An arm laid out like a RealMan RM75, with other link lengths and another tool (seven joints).
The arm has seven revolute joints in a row. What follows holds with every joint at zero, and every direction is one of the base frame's. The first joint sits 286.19 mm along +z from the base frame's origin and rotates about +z. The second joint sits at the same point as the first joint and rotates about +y. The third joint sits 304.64 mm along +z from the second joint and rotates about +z. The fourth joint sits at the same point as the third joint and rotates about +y. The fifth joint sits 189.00 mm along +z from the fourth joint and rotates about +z. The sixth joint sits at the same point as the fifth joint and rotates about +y. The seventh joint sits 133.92 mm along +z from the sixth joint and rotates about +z. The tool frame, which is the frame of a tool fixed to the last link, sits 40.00 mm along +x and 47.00 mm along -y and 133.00 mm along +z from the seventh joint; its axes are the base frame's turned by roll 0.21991, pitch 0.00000 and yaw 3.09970 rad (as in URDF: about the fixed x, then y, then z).
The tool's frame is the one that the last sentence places.
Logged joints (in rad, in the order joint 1, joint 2, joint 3, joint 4, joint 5, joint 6, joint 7), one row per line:
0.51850, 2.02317, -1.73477, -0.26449, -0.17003, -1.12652, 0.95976
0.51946, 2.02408, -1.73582, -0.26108, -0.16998, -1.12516, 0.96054
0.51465, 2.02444, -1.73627, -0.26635, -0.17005, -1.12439, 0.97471
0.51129, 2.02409, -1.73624, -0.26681, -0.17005, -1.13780, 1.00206
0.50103, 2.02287, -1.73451, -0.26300, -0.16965, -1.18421, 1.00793
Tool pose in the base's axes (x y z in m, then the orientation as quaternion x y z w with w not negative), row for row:
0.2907, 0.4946, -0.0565, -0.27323, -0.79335, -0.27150, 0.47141
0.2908, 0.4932, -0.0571, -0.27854, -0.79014, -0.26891, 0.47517
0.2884, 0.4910, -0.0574, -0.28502, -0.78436, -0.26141, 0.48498
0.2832, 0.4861, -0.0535, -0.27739, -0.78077, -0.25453, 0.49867
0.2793, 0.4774, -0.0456, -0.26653, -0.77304, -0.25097, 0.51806
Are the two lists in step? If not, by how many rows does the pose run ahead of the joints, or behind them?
The pose runs 1 row ahead of the joints: the pose in row i belongs to the joints in row i + 1.
